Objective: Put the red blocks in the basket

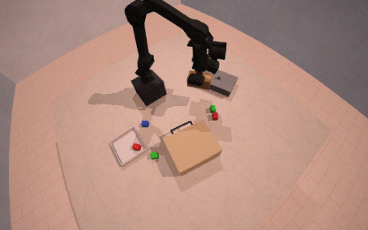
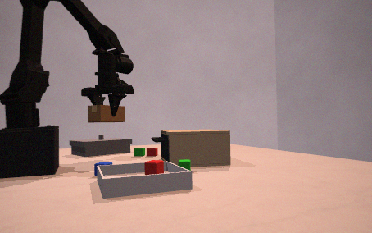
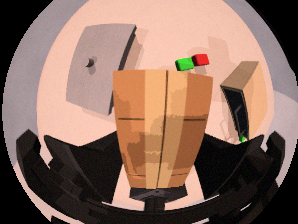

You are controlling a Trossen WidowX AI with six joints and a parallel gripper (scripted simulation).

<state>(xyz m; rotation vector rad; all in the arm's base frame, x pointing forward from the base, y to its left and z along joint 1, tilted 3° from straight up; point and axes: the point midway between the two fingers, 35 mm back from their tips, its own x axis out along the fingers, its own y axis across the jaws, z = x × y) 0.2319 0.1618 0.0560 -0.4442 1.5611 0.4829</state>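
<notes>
The drawer lies 220 mm to the right of my hand, 180 mm ahead of it and 130 mm below it. Round my hand: small brown box: 20 mm below; then tan drawer cabinet: 230 mm to the right, 210 mm ahead, 130 mm below; then grey flat piece: 160 mm to the left, 120 mm below, 10 mm ahead.
</notes>
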